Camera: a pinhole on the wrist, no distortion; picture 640 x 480 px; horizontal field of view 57.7 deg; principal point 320.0 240.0 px. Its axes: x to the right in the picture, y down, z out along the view. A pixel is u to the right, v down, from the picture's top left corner.
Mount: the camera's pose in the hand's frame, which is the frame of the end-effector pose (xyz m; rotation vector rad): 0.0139 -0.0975 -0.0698 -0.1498 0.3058 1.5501
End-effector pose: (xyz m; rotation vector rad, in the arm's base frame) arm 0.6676 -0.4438 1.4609 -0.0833 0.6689 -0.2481
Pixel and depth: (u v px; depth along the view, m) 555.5 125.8 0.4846
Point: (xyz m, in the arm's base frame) 1.0340 -0.2646 1.5875
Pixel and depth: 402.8 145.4 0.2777
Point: 0.8481 -0.4481 1.5463
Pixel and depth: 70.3 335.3 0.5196
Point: 0.9317 -0.5968 1.8862
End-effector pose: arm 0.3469 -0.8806 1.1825 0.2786 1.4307 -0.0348
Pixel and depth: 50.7 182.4 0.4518
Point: 0.7342 -1.1179 1.0983
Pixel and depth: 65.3 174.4 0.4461
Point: 0.7274 -1.1040 1.0944
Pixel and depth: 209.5 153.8 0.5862
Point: 0.8602 -1.0033 1.0779
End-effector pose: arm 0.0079 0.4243 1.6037 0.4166 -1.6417 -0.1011
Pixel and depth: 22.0 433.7 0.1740
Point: -0.0873 0.2875 1.5230
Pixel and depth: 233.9 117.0 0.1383
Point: -0.0426 0.3215 1.6253
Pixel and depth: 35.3 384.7 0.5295
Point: -0.4581 0.1733 1.4215
